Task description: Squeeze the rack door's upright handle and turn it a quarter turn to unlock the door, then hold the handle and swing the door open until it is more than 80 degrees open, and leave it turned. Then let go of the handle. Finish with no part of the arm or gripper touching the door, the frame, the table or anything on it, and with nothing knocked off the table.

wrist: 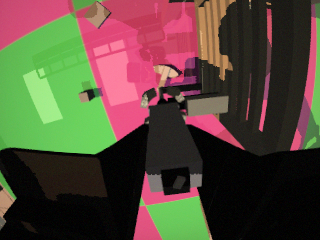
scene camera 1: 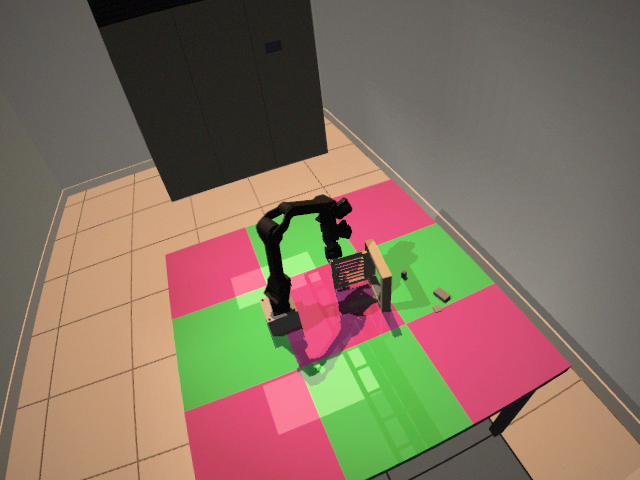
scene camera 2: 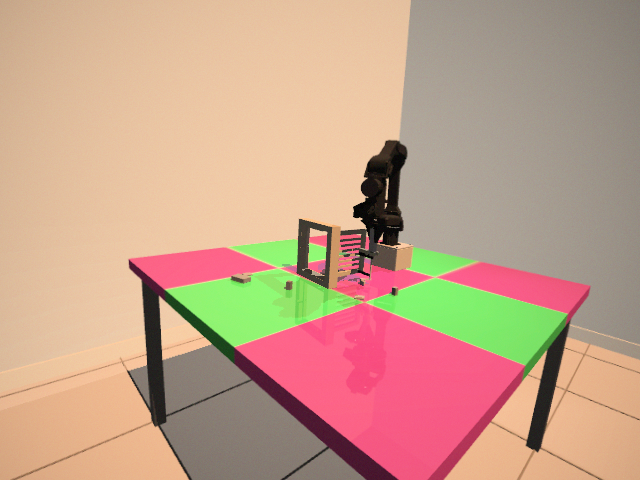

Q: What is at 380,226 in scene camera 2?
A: The gripper.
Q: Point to a tan rack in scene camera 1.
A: At 382,293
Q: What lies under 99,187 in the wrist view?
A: The gripper.
